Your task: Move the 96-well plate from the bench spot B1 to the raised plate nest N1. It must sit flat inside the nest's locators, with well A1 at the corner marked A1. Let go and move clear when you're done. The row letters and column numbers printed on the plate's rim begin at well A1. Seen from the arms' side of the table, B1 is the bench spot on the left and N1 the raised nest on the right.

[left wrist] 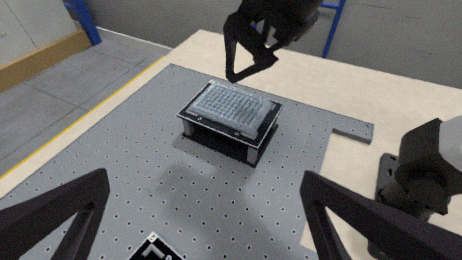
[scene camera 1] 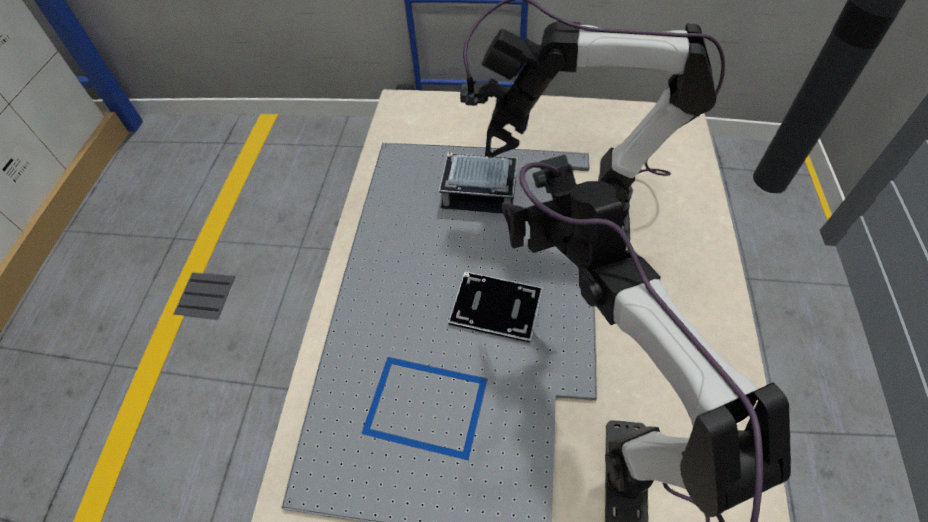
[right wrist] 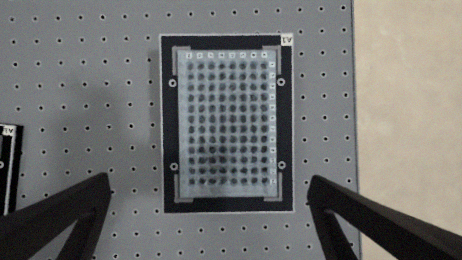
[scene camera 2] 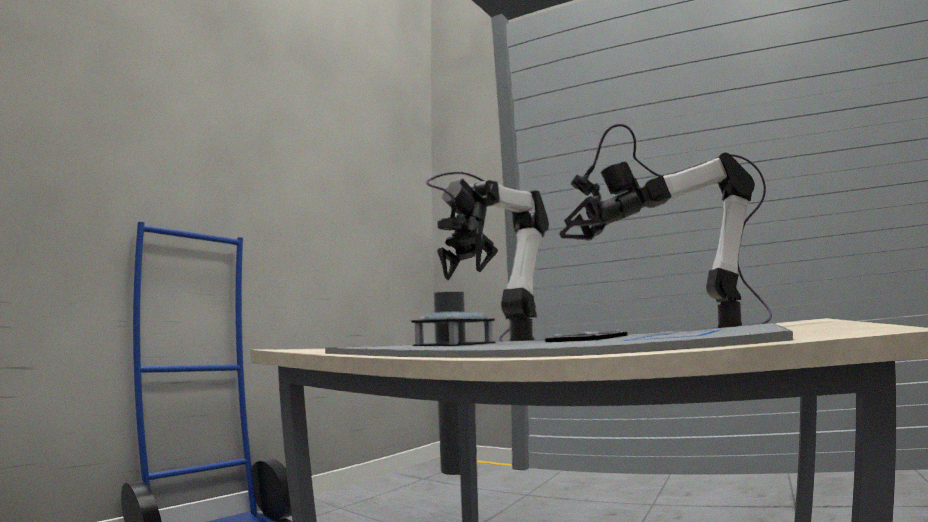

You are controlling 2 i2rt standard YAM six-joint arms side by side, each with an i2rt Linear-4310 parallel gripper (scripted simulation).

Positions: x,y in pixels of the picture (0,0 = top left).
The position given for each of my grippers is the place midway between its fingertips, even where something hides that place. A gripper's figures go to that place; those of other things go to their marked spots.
Scene:
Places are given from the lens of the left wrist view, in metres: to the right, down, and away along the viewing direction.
my left gripper (left wrist: 210,179): -0.01, 0.02, 0.11
my right gripper (left wrist: 246,66): 0.02, -0.09, 0.34
clear 96-well plate (left wrist: 244,112): 0.02, -0.03, 0.40
raised nest N1 (left wrist: 270,116): 0.07, -0.02, 0.42

